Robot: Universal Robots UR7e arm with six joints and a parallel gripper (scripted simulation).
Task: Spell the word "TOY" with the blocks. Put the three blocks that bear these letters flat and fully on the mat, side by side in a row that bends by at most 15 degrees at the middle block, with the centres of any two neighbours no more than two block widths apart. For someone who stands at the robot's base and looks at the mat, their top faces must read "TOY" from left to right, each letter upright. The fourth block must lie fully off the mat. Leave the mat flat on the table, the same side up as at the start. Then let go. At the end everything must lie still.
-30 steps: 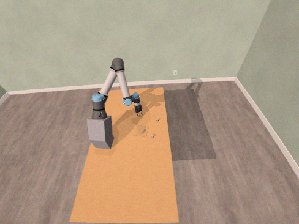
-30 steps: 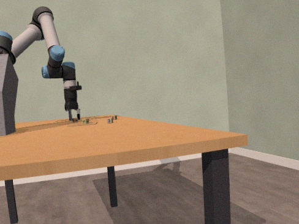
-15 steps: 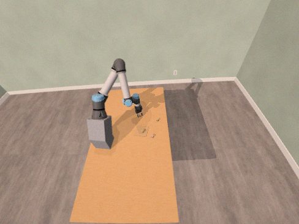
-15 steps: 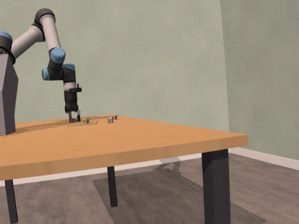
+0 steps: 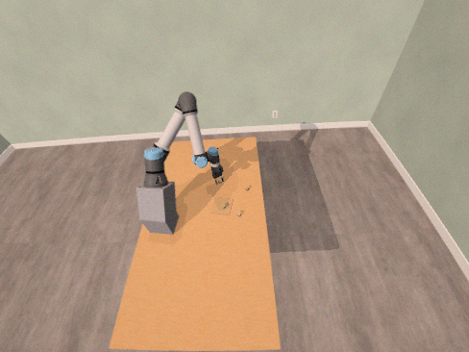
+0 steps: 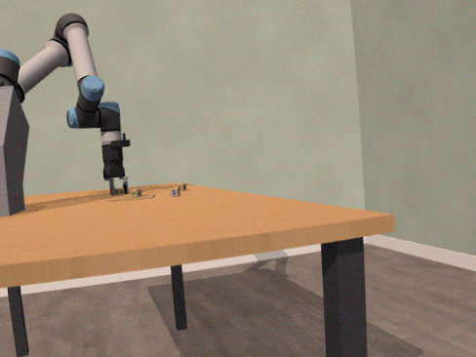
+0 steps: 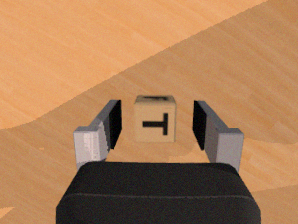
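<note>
Right now the T block is 1 cm below my hand. From my hand the other things lie so: O block 8 cm ahead, 24 cm to the right; then Y block 20 cm ahead, 29 cm to the right, 1 cm below; then tan mat 6 cm ahead, 22 cm to the right, 2 cm below.
</note>
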